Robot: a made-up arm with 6 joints. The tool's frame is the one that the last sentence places.
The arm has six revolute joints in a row. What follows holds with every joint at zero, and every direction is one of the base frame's.
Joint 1 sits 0.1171 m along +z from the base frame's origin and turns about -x.
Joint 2 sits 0.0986 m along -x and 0.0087 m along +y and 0.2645 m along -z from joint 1 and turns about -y.
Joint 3 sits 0.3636 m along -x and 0.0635 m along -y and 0.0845 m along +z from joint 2 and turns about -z.
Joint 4 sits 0.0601 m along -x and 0.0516 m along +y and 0.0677 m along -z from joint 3 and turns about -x.
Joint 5 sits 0.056 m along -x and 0.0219 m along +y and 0.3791 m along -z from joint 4 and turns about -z.
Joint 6 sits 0.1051 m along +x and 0.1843 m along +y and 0.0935 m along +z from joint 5 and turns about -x.
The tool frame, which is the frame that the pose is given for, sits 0.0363 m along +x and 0.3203 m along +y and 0.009 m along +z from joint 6; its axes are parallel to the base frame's.
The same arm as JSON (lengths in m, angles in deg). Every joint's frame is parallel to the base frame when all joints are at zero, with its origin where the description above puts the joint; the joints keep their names.
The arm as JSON. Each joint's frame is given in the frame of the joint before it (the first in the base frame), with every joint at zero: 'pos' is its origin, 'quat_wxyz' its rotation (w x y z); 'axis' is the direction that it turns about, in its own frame. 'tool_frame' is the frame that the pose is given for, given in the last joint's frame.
{"length_unit": "m", "angle_unit": "deg", "joints": [
  {"joint": "joint 1", "pos": [0.0, 0.0, 0.1171], "quat_wxyz": [1.0, 0.0, 0.0, 0.0], "axis": [-1.0, 0.0, 0.0]},
  {"joint": "joint 2", "pos": [-0.0986, 0.0087, -0.2645], "quat_wxyz": [1.0, 0.0, 0.0, 0.0], "axis": [0.0, -1.0, 0.0]},
  {"joint": "joint 3", "pos": [-0.3636, -0.0635, 0.0845], "quat_wxyz": [1.0, 0.0, 0.0, 0.0], "axis": [0.0, 0.0, -1.0]},
  {"joint": "joint 4", "pos": [-0.0601, 0.0516, -0.0677], "quat_wxyz": [1.0, 0.0, 0.0, 0.0], "axis": [-1.0, 0.0, 0.0]},
  {"joint": "joint 5", "pos": [-0.056, 0.0219, -0.3791], "quat_wxyz": [1.0, 0.0, 0.0, 0.0], "axis": [0.0, 0.0, -1.0]},
  {"joint": "joint 6", "pos": [0.1051, 0.1843, 0.0935], "quat_wxyz": [1.0, 0.0, 0.0, 0.0], "axis": [-1.0, 0.0, 0.0]}
], "tool_frame": {"pos": [0.0363, 0.3203, 0.009], "quat_wxyz": [1.0, 0.0, 0.0, 0.0]}}

